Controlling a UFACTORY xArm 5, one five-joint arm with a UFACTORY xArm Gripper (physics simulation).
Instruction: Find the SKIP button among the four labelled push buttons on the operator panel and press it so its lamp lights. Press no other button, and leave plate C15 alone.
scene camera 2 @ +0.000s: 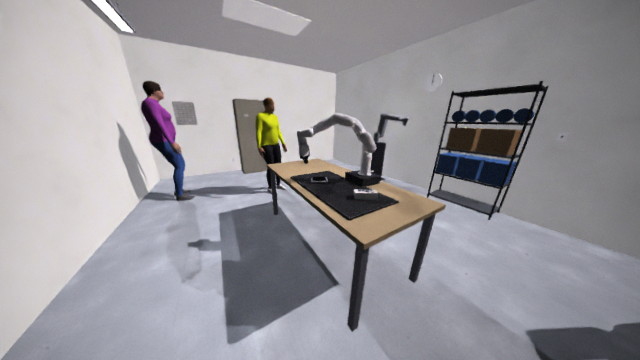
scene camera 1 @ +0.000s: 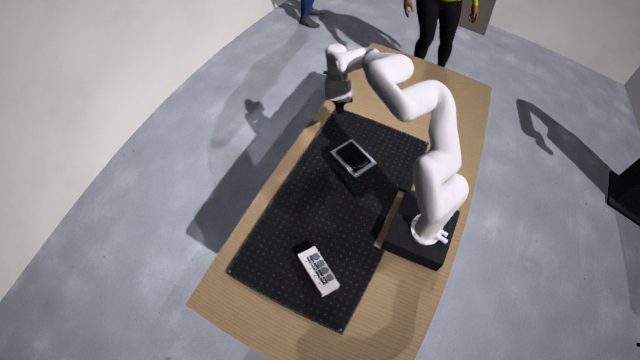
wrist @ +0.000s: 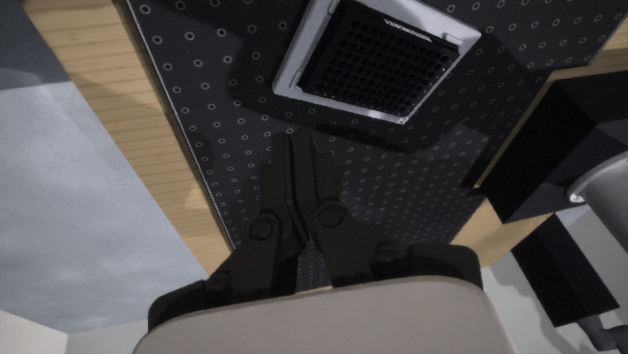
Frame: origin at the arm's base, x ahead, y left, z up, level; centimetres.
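Where they show: gripper, fingertip midpoint: (scene camera 2: pixel 306 163) (scene camera 1: pixel 340 112) (wrist: pixel 298 152); arm's base at its link origin: (scene camera 2: pixel 364 174) (scene camera 1: pixel 426 229) (wrist: pixel 608 173).
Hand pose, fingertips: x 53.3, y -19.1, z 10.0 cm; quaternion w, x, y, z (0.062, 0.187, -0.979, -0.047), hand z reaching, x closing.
Each offset is from my fingertips to the top centre of the thing. Level surfaces: height alone.
The operator panel @(dy +53.5, dx -30.5, dz -10.9 cm) (scene camera 1: pixel 318 271) (scene camera 2: pixel 365 194) is a pale box with four grey buttons in a row, on the near part of the black board; it does not show in the wrist view. Its labels are too small to read, so I cannot tell which button is SKIP, and no lit lamp can be made out. A dark plate with many wells @(dy +5.5, dx -11.3, dz -13.9 cm) (scene camera 1: pixel 354 155) (scene camera 2: pixel 319 179) (wrist: pixel 378 60), probably C15, sits in a light grey frame. My gripper (scene camera 1: pixel 340 109) (scene camera 2: pixel 306 160) (wrist: pixel 298 152) is shut and empty, above the far left end of the board, beyond the plate and away from the panel.
The black perforated board @(dz -16.5 cm) (scene camera 1: pixel 280 225) (scene camera 2: pixel 345 210) (wrist: pixel 210 107) lies on the wooden table @(dz -17.8 cm) (scene camera 1: pixel 220 300) (scene camera 2: pixel 395 227) (wrist: pixel 135 130). The arm's black base (scene camera 1: pixel 417 250) (scene camera 2: pixel 357 178) stands at the board's right edge. Two people stand beyond the table; a shelf rack (scene camera 2: pixel 500 90) stands at the right wall.
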